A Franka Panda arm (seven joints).
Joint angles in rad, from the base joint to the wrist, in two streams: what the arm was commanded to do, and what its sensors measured. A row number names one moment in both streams.
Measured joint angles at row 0:
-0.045 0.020 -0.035 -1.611 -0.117 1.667 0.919
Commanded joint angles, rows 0 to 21:
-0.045 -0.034 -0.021 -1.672 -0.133 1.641 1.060
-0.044 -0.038 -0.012 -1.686 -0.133 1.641 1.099
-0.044 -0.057 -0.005 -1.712 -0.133 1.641 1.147
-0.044 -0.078 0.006 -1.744 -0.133 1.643 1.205
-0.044 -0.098 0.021 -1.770 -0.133 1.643 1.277
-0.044 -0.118 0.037 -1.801 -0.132 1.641 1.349
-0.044 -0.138 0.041 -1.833 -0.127 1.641 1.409
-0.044 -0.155 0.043 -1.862 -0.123 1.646 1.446
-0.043 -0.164 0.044 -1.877 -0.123 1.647 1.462
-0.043 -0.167 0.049 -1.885 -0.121 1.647 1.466
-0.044 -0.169 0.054 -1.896 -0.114 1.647 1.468
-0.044 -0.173 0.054 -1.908 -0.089 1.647 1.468
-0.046 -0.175 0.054 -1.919 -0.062 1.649 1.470
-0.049 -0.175 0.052 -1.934 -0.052 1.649 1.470
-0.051 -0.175 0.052 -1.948 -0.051 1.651 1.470
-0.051 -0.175 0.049 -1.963 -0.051 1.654 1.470
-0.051 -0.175 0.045 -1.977 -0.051 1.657 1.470
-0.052 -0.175 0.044 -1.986 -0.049 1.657 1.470
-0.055 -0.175 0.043 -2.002 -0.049 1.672 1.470
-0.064 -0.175 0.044 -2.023 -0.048 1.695 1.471
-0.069 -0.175 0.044 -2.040 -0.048 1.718 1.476
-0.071 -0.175 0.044 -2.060 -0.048 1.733 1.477
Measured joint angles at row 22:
-0.053 -0.150 0.040 -1.990 -0.060 1.677 1.452
